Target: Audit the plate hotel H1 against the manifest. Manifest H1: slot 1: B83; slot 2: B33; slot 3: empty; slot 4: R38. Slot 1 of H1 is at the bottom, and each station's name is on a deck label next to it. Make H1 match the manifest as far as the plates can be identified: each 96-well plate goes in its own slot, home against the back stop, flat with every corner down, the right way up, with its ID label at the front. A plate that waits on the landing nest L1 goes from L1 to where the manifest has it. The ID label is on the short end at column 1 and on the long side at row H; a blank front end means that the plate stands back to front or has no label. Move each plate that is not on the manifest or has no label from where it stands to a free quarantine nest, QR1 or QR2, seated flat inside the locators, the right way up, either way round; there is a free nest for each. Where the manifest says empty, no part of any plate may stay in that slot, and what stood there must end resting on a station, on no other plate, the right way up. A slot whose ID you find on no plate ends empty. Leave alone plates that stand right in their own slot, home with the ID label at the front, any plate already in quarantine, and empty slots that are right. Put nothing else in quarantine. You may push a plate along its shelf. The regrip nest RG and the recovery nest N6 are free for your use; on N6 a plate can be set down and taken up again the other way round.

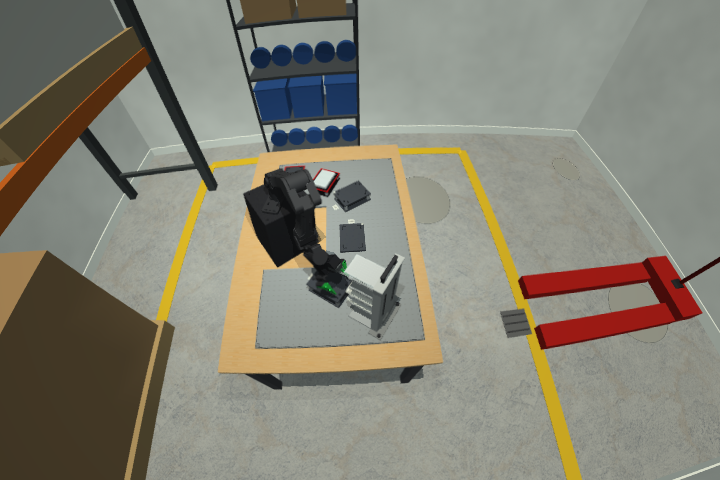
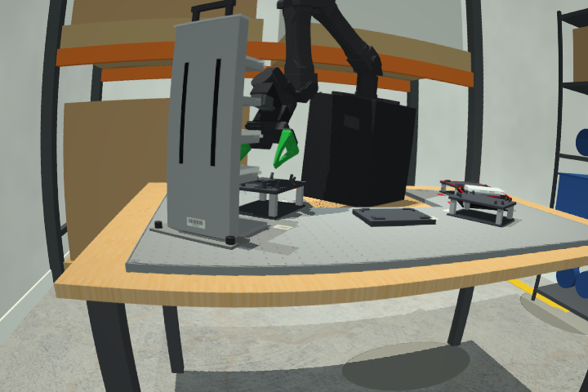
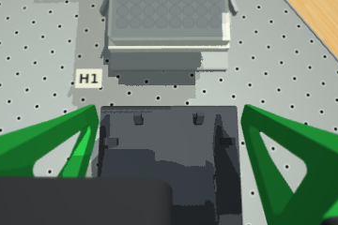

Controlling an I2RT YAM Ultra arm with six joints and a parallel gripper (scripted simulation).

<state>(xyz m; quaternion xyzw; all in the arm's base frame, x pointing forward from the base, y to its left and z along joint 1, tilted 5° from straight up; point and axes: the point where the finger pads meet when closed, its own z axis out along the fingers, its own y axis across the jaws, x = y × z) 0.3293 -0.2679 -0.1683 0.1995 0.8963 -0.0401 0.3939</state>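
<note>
Right now my hand is 60 mm past the dark regrip nest, 20 mm to the right of it and 60 mm above it. From my hand the other things lie so: RG label (150 mm behind, 70 mm to the left, 110 mm below); grey plate hotel H1 (180 mm ahead, 80 mm to the right, 80 mm above); H1 deck label (100 mm ahead, 70 mm to the left, 110 mm below).
</note>
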